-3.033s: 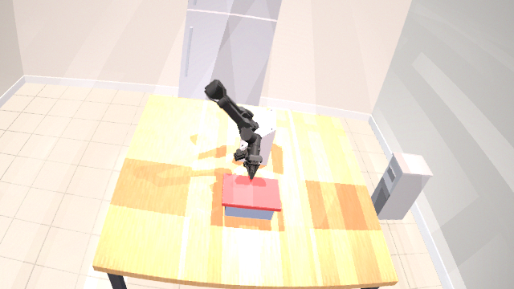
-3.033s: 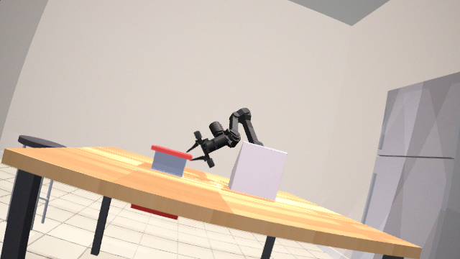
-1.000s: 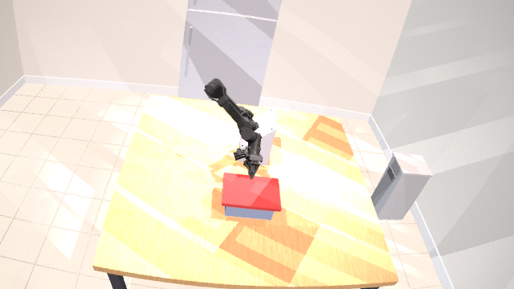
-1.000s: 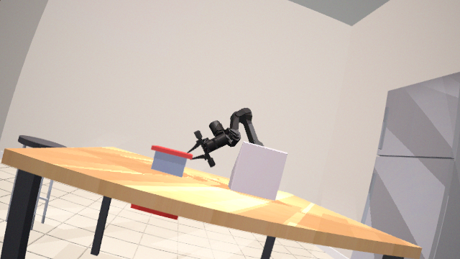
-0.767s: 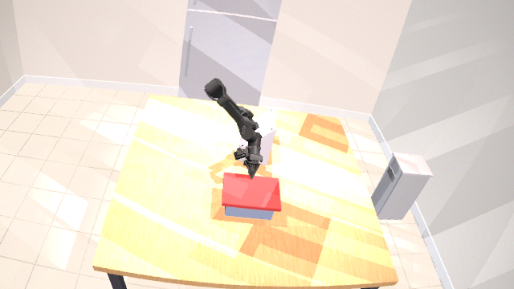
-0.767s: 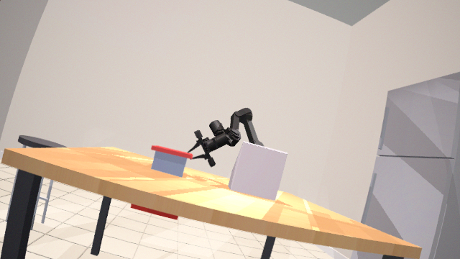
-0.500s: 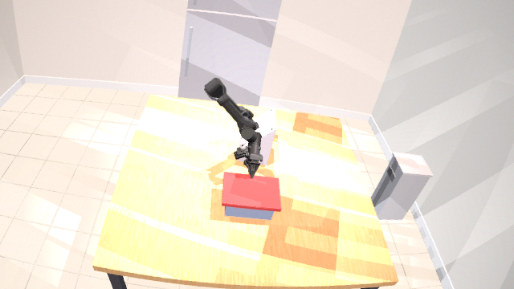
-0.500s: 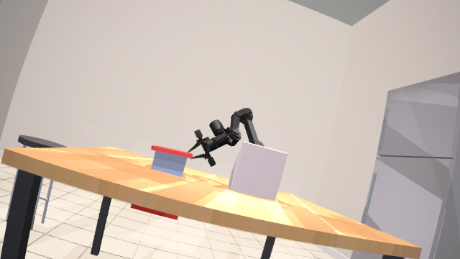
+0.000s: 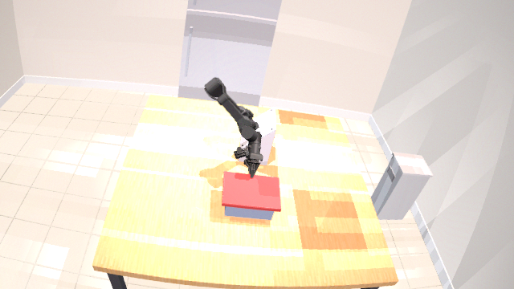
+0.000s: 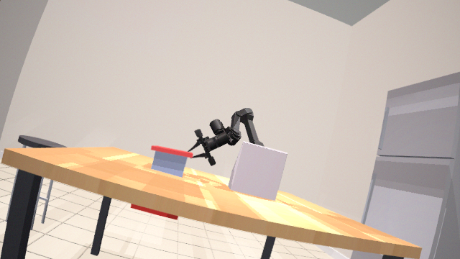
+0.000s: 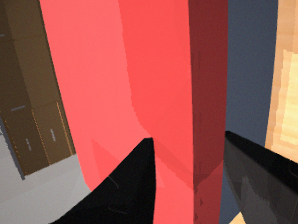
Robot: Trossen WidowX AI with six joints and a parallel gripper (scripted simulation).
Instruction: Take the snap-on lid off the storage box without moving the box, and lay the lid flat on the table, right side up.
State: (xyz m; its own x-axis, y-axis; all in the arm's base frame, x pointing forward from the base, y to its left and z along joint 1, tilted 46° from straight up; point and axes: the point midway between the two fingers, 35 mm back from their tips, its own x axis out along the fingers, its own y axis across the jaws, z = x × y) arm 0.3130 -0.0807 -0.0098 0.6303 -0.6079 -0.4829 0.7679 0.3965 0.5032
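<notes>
Now: gripper tip 80 mm short of the lid and 10 mm to the left of it. The rest, counted from my gripper tip: storage box: 80 mm ahead, 10 mm to the right, 50 mm below.
</notes>
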